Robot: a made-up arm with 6 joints.
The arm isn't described. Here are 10 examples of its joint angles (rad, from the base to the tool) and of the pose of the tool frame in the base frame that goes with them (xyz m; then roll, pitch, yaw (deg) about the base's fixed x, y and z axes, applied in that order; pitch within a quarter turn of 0, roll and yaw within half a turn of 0).
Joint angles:
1: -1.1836 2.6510 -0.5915 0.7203 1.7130 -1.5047
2: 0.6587 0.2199 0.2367 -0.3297 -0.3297 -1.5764
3: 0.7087 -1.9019 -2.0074 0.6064 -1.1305 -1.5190
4: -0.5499 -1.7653 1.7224 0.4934 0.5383 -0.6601
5: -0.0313 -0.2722 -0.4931 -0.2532 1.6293 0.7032
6: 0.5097 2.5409 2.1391 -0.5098 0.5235 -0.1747
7: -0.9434 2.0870 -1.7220 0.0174 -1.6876 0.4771
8: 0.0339 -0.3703 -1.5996 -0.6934 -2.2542 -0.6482
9: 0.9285 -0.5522 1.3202 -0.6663 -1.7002 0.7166
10: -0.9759 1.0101 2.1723 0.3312 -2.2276 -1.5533
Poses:
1: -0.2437 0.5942 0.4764 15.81 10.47 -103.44
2: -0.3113 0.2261 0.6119 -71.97 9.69 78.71
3: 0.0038 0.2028 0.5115 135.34 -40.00 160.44
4: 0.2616 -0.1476 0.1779 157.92 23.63 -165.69
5: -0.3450 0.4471 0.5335 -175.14 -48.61 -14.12
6: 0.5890 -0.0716 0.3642 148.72 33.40 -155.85
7: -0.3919 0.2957 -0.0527 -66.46 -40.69 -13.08
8: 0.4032 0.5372 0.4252 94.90 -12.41 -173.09
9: -0.2803 0.0491 0.9824 -31.80 62.47 -25.97
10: 0.2277 -0.2360 0.4708 170.81 40.44 67.24
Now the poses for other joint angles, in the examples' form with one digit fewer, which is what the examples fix.
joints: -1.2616 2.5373 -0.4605 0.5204 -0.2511 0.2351
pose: -0.296 0.324 0.630 -97.7 44.1 38.2
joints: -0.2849 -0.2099 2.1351 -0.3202 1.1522 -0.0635
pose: 0.283 -0.463 0.440 -96.7 -40.4 113.5
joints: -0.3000 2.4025 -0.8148 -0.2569 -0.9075 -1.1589
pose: -0.454 0.186 0.304 -102.9 60.4 56.2
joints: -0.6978 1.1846 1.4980 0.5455 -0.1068 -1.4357
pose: 0.200 -0.027 0.336 111.0 -65.4 -10.5
